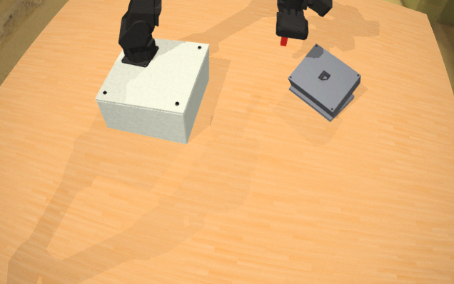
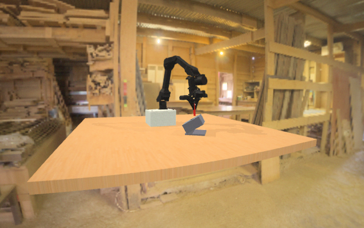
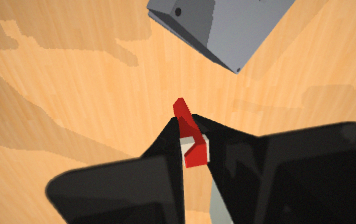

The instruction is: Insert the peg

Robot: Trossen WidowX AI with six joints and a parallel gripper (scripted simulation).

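The grey sloped panel lies 110 mm ahead of my gripper tip, 70 mm below it and 40 mm to the right of it. From my gripper tip the other things lie so: red peg 20 mm above; grey foot plate 130 mm below, 120 mm ahead, 30 mm to the right.
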